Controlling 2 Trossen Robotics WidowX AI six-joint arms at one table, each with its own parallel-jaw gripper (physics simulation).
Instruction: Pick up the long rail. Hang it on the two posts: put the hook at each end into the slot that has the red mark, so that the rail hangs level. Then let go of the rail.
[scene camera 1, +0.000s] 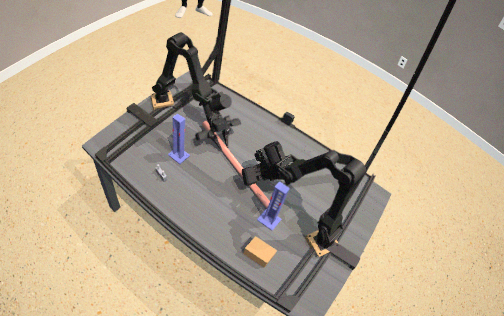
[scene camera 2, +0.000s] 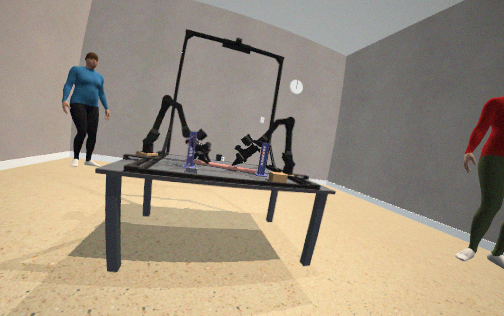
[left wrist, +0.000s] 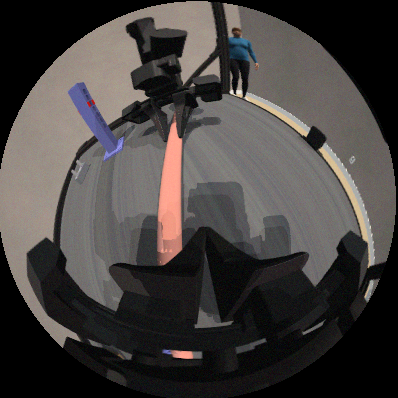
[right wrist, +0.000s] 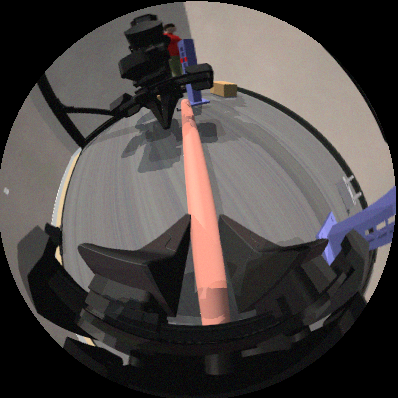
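Pixels of known places: left gripper, between the fingertips: (scene camera 1: 253, 170) (scene camera 2: 231, 165) (left wrist: 203, 230) (right wrist: 166, 128); right gripper, between the fingertips: (scene camera 1: 224, 148) (scene camera 2: 209, 163) (left wrist: 172, 139) (right wrist: 204, 218); left arm's base, origin of its link: (scene camera 1: 323, 240) (scene camera 2: 287, 173); right arm's base, origin of its link: (scene camera 1: 162, 98) (scene camera 2: 147, 152).
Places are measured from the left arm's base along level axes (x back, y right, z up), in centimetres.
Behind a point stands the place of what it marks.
Note:
The long salmon rail (scene camera 1: 232, 160) {y -16.8, x -45.6, z -0.2 cm} (scene camera 2: 225, 166) {y -16.4, x -40.9, z -0.8 cm} (left wrist: 171, 190) {y -14.9, x -42.2, z 0.0 cm} (right wrist: 197, 165) {y -16.6, x -47.0, z 0.1 cm} lies low along the table; its hooks are not clear. My right gripper (scene camera 1: 223, 143) {y -17.4, x -52.3, z -0.5 cm} (left wrist: 172, 139) {y -17.4, x -52.3, z -0.5 cm} (right wrist: 204, 218) {y -17.4, x -52.3, z -0.5 cm} is shut on the rail near its far end, one finger on each side. My left gripper (scene camera 2: 235, 164) {y -11.2, x -38.2, z 0.0 cm} (left wrist: 203, 230) {y -11.2, x -38.2, z 0.0 cm} (right wrist: 166, 128) {y -11.2, x -38.2, z 0.0 cm} is shut and empty; its fingertips meet beside the rail. One blue post (scene camera 1: 178, 137) {y -35.7, x -57.7, z 6.8 cm} (scene camera 2: 190, 150) {y -35.6, x -57.2, z 7.6 cm} (left wrist: 95, 120) {y -34.3, x -55.0, z 7.7 cm} stands upright at the picture's left in scene camera 1. The other blue post (scene camera 1: 276, 202) {y -13.3, x -17.7, z 7.9 cm} (scene camera 2: 263, 157) {y -13.2, x -17.2, z 9.3 cm} (right wrist: 190, 75) stands by the rail's near end. Both have slots and red marks.
A tan block (scene camera 1: 260, 251) {y -24.6, x -4.7, z 2.6 cm} (scene camera 2: 278, 177) {y -27.2, x -4.8, z 0.7 cm} (right wrist: 225, 89) {y -24.4, x -10.2, z 0.3 cm} lies in front of the post at the picture's right. A small grey part (scene camera 1: 160, 172) {y -46.2, x -48.5, z 0.0 cm} (left wrist: 78, 171) {y -45.3, x -48.0, z 0.1 cm} (right wrist: 351, 190) {y -46.3, x -48.9, z 0.1 cm} lies near the other post. A small black box (scene camera 1: 287, 118) {y 15.9, x -59.4, z 1.4 cm} (left wrist: 315, 136) {y 15.9, x -59.5, z 1.0 cm} sits at the back edge.

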